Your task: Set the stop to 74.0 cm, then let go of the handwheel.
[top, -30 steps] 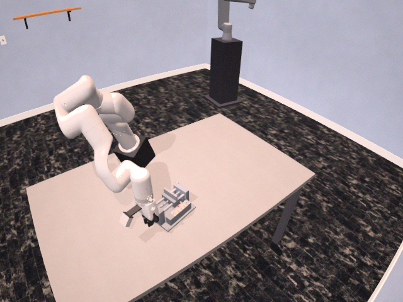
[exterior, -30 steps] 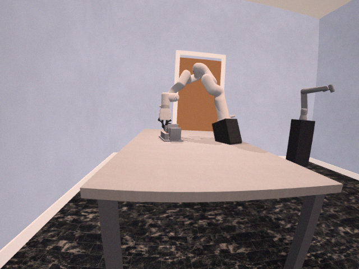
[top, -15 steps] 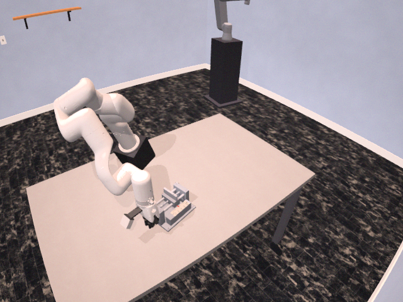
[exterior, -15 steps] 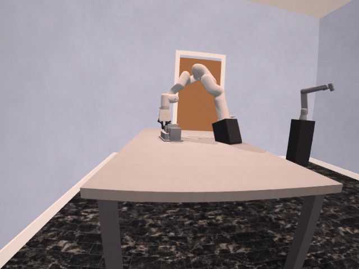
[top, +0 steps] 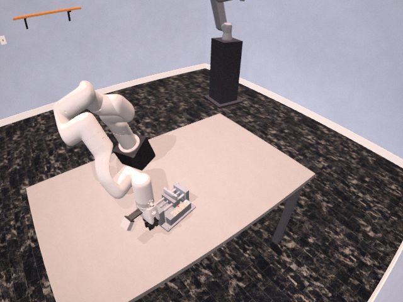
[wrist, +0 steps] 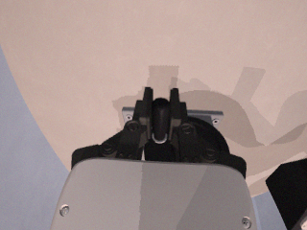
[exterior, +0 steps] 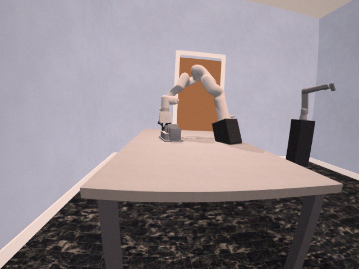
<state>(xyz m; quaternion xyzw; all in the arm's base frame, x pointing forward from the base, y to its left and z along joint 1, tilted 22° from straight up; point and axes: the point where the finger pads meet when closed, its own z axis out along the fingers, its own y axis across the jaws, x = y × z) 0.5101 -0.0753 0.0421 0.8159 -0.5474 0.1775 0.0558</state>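
Now: the black handwheel 2 cm behind my hand and 2 cm to the left of it. Round my hand: handwheel knob (1 cm to the left); sliding stop block (8 cm behind, 15 cm to the left, 3 cm above).
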